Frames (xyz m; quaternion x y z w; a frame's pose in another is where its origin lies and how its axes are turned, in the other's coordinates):
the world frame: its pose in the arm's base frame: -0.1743 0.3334 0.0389 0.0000 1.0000 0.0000 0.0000
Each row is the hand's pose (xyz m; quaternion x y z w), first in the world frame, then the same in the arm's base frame.
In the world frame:
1: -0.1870 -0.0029 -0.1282 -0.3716 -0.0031 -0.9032 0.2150
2: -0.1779 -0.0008 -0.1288 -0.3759 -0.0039 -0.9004 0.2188
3: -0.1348 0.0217 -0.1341 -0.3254 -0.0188 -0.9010 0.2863
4: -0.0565 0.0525 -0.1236 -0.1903 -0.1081 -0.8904 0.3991
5: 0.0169 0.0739 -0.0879 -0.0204 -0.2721 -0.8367 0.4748
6: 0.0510 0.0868 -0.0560 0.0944 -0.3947 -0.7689 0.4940
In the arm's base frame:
1: 0.0127 0.3305 0.1671 -0.9032 0.2150 0.3716 0.0031
2: 0.0036 0.3326 0.1677 -0.9004 0.2188 0.3759 0.0039
3: -0.0395 0.3551 0.1730 -0.9010 0.2863 0.3254 0.0188
4: -0.1178 0.3859 0.1625 -0.8904 0.3991 0.1903 0.1081
5: -0.1912 0.4073 0.1268 -0.8367 0.4748 0.0204 0.2721
6: -0.2253 0.4202 0.0949 -0.7689 0.4940 -0.0944 0.3947

